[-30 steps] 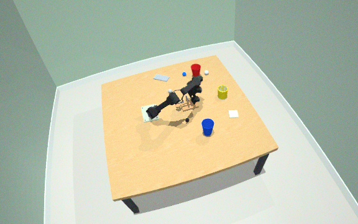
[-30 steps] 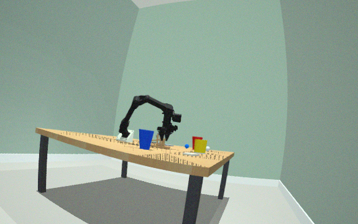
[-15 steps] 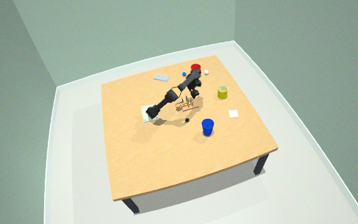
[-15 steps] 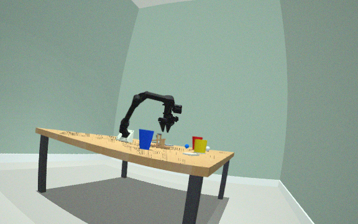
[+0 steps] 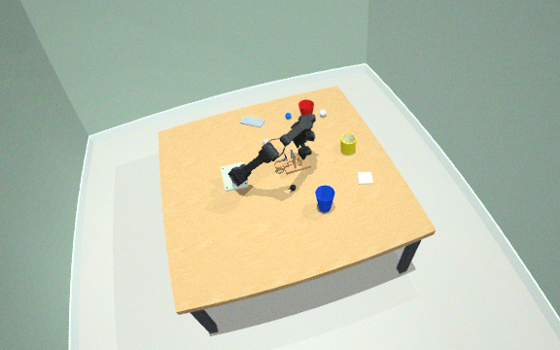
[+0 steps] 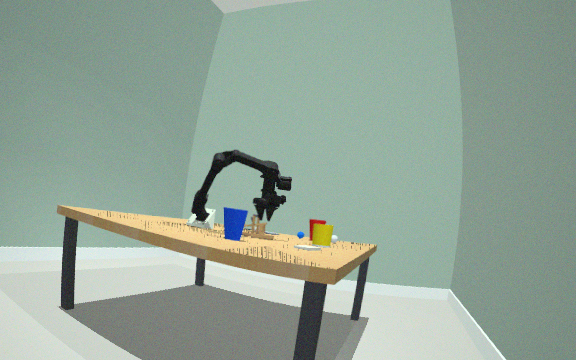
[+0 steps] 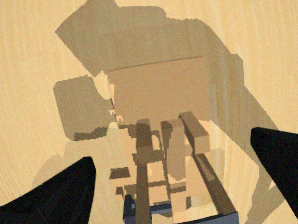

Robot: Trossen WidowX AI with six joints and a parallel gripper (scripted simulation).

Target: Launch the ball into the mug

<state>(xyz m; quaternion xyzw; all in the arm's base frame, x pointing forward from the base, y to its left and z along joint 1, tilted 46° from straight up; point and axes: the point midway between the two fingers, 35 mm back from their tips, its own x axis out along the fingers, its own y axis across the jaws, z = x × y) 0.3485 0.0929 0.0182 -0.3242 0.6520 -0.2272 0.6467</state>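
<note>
Right now my gripper tip is 80 mm past the black ball, 160 mm to the left of it and 70 mm above it. Also, from my gripper tip: yellow mug: 280 mm ahead, 40 mm to the left, 60 mm below; then blue cup: 50 mm ahead, 320 mm to the right, 50 mm below; then wooden catapult: 70 mm behind, 10 mm to the left, 30 mm below.
</note>
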